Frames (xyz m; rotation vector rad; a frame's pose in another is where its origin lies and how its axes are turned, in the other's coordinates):
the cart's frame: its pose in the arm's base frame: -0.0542 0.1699 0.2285 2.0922 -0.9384 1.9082
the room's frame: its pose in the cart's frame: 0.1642 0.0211 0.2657 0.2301 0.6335 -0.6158
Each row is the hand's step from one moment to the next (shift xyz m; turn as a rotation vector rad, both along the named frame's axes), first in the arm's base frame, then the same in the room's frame.
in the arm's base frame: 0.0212 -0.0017 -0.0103 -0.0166 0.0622 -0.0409
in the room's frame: -0.0152 -0.0109 0.0144 -0.0008 -0.0591 -0.0483
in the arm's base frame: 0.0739 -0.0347 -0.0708 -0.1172 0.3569 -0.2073
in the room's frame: -0.0959 -0.0254 0.0428 0.0247 -0.3205 -0.2842
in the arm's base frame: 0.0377 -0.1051 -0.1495 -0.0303 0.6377 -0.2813
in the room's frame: -0.1851 0.0231 -0.0036 0.0701 -0.6186 -0.3148
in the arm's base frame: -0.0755 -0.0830 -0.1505 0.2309 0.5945 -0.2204
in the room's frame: -0.1447 0.0518 -0.1077 0.0297 -0.6721 -0.0515
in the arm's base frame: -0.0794 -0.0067 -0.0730 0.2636 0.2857 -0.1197
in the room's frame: -0.0428 0.0149 -0.0981 -0.0390 -0.3920 0.1013
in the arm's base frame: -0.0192 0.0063 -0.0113 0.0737 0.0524 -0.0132
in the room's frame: -0.0013 -0.0010 -0.0231 -0.0067 -0.0797 0.0442
